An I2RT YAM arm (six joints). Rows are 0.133 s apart.
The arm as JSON. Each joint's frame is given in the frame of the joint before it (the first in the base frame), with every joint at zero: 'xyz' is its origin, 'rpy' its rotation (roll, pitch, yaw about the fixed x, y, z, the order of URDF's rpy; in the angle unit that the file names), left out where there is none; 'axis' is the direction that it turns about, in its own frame. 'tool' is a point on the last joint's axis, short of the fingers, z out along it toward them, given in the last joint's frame.
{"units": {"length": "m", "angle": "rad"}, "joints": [
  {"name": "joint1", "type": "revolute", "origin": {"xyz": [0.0, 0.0, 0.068], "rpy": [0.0, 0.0, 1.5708]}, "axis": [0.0, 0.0, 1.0]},
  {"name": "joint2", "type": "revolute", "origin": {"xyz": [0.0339, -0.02, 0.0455], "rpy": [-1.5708, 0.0, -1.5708]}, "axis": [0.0, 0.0, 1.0]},
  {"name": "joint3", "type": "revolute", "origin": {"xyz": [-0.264, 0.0, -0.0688], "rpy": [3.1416, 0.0, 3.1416]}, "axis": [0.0, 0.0, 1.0]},
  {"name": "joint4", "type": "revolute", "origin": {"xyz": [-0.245, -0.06, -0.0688], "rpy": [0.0, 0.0, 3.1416]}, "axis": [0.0, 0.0, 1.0]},
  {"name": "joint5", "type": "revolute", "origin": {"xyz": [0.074, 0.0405, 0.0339], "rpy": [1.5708, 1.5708, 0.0]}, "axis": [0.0, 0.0, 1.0]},
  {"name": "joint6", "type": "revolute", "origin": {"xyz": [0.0, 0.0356, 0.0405], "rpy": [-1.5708, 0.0, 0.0]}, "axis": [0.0, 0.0, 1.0]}
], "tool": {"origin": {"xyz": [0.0, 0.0, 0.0], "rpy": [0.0, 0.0, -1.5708]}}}
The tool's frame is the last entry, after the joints.
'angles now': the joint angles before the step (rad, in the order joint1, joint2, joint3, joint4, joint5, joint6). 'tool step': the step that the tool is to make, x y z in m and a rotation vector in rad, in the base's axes. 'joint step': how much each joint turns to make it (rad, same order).
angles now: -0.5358, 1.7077, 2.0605, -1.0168, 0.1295, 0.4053
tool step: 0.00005, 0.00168, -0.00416, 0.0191, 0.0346, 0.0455
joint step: 0.0008, 0.0038, -0.0003, -0.0321, -0.0340, -0.0293
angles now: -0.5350, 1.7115, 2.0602, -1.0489, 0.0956, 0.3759
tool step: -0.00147, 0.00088, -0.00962, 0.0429, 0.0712, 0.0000
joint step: 0.0000, 0.0107, -0.0012, -0.0713, -0.0004, 0.0004
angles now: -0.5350, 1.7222, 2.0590, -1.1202, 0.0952, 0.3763
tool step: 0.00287, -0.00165, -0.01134, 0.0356, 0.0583, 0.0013
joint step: 0.0000, 0.0206, -0.0045, -0.0432, -0.0016, -0.0004
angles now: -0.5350, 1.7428, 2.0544, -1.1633, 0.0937, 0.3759
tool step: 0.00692, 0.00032, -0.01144, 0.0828, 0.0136, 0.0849
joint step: 0.0003, 0.0243, -0.0054, -0.0232, -0.1035, -0.0240
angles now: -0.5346, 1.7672, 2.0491, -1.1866, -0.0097, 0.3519
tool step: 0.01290, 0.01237, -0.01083, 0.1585, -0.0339, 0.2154
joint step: 0.0244, 0.0283, -0.0007, -0.0290, -0.2377, -0.0622
